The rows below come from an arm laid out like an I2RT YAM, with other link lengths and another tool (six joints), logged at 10 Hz.
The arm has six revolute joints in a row. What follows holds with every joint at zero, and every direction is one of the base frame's.
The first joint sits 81.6 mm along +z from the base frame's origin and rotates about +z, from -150 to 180 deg.
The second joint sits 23.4 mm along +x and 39.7 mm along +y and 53.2 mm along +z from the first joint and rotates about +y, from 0 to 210 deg.
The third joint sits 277.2 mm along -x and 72.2 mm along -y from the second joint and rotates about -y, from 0 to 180 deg.
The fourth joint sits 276.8 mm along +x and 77.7 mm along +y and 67.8 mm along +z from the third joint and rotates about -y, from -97 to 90 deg.
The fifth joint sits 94.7 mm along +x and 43.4 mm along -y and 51.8 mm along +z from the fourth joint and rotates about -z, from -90 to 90 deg.
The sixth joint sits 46.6 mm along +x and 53.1 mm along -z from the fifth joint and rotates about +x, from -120 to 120 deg.
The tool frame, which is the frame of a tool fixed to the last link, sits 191 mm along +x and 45 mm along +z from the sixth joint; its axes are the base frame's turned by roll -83.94, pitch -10.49 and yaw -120.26 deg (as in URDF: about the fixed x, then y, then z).
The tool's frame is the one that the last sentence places.
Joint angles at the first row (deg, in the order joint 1, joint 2, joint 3, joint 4, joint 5, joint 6):
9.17 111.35 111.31 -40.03 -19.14 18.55
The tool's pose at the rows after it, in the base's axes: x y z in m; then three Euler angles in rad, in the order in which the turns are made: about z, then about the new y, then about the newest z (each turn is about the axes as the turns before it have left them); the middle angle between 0 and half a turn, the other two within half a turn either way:
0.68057 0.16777 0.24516 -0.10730 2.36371 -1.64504
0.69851 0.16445 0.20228 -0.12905 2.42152 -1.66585
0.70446 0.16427 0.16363 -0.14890 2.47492 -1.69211
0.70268 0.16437 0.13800 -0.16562 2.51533 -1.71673
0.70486 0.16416 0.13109 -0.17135 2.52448 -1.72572
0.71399 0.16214 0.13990 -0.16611 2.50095 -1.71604
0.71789 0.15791 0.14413 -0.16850 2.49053 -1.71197
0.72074 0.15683 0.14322 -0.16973 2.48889 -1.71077
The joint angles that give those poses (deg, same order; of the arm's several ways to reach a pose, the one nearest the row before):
8.34 118.10 115.83 -40.84 -19.42 18.55
7.81 124.55 119.96 -41.95 -19.57 18.48
7.73 128.71 121.54 -42.63 -19.57 18.33
7.75 130.67 121.64 -43.31 -19.55 18.11
7.70 131.96 122.89 -43.92 -19.53 17.91
7.44 133.01 125.32 -43.97 -19.53 17.76
7.07 133.25 126.08 -43.90 -19.53 17.69
6.96 133.89 126.87 -43.95 -19.53 17.71

